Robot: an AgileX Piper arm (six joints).
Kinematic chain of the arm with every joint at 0, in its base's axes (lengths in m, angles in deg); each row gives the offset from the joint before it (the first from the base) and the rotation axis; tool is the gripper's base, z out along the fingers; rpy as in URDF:
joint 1: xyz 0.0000 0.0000 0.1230 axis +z
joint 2: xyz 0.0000 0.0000 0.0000 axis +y
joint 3: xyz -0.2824 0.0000 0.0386 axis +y
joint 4: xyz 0.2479 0.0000 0.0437 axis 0.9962 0 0.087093
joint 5: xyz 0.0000 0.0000 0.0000 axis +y
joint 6: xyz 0.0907 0.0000 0.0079 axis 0.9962 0 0.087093
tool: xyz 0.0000 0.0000 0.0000 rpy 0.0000 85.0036 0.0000
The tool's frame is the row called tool.
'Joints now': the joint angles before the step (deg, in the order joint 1, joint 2, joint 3, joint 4, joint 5, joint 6). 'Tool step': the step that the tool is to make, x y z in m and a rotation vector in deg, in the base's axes. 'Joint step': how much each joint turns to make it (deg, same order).
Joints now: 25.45 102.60 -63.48 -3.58 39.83 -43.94
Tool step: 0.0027 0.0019 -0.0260 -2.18 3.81 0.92
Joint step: 0.12 4.30 0.00 -0.19 0.05 -0.71
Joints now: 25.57 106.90 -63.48 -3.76 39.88 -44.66
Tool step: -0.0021 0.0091 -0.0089 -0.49 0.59 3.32
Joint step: 1.44 1.51 -0.01 0.25 -0.84 -2.03
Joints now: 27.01 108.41 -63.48 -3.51 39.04 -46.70
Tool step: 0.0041 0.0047 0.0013 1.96 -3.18 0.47
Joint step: 0.29 0.00 0.00 0.25 -3.74 -0.17
